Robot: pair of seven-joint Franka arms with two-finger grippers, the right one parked.
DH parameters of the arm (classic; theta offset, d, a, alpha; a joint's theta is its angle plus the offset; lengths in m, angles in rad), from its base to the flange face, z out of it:
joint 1: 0 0.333 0 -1.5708
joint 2: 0 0 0 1.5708
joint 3: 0 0.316 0.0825 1.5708
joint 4: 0 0 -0.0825 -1.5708
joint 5: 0 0.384 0 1.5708
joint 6: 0 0 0.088 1.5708
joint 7: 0 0.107 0 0
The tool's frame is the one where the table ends.
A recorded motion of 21 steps. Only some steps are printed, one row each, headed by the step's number.
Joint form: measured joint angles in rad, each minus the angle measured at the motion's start. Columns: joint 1, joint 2, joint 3, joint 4, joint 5, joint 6, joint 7.
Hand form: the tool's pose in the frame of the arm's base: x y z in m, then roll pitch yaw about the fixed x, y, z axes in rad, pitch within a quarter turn. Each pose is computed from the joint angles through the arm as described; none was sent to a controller.
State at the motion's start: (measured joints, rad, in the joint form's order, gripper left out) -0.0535 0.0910 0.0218 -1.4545 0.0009 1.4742 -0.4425
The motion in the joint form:
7: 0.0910 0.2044 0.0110 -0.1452 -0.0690 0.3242 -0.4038
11: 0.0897 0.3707 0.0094 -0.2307 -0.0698 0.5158 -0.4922
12: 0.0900 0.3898 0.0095 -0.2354 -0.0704 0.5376 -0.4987
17: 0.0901 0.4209 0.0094 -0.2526 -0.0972 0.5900 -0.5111
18: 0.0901 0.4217 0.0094 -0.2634 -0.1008 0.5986 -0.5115
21: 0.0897 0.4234 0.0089 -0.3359 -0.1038 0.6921 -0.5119
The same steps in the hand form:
7: 0.6375 0.0371 0.4524 -3.1054 0.1055 0.9361
11: 0.6508 0.0377 0.3199 -3.0408 0.1286 1.0394
12: 0.6518 0.0382 0.3069 -3.0377 0.1283 1.0479
17: 0.6522 0.0374 0.2830 -3.0497 0.1403 1.0772
18: 0.6501 0.0372 0.2785 -3.0483 0.1438 1.0807
21: 0.6391 0.0374 0.2537 -3.0627 0.1308 1.0872

